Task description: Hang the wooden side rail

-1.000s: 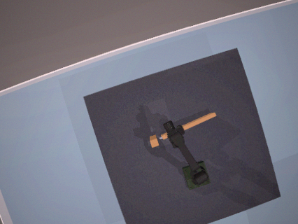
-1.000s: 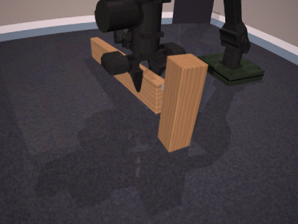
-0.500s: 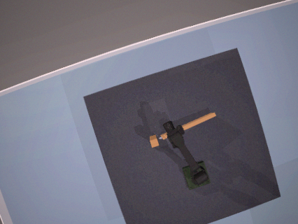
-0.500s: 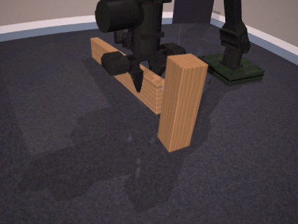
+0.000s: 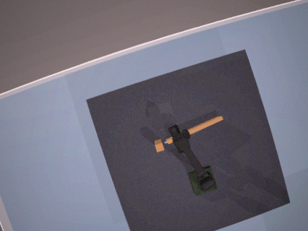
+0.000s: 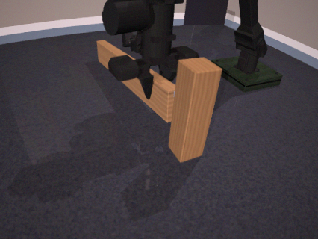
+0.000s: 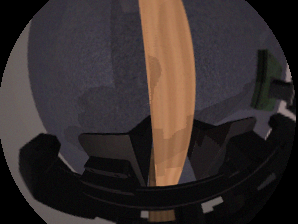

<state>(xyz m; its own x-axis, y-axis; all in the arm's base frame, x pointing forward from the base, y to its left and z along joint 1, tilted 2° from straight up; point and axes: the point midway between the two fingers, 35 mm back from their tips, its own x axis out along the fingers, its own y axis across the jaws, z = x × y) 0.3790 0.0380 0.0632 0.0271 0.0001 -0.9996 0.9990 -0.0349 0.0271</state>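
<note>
Now: gripper tip 13 cm to the right of the headboard post, 4 cm below it and 1 cm short of it.
</note>
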